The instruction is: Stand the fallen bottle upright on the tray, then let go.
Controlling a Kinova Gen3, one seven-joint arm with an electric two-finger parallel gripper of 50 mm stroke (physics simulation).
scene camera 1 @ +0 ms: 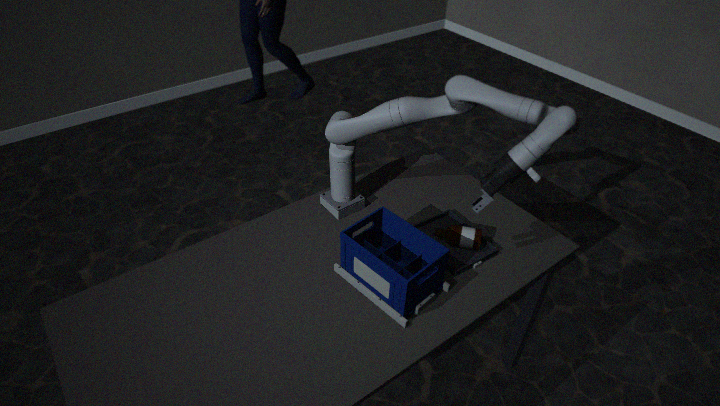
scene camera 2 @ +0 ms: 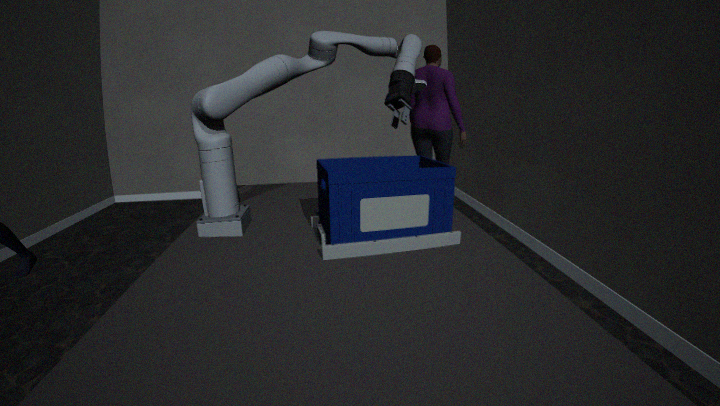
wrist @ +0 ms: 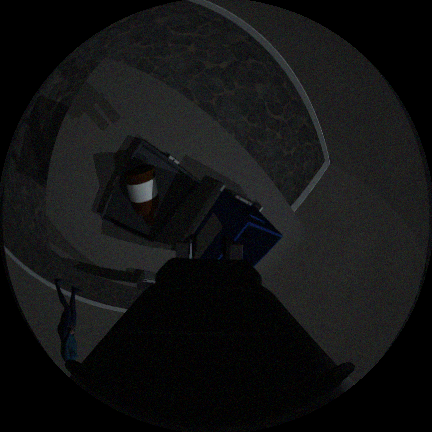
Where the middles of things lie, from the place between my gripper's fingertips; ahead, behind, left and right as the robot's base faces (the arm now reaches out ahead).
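Relative to the brown bottle [scene camera 1: 455, 235], my gripper is 60 mm to the right, 90 mm past and 210 mm above. The pale rail [scene camera 2: 385, 246] is 340 mm to the right of my hand, 30 mm behind it and 240 mm below it.
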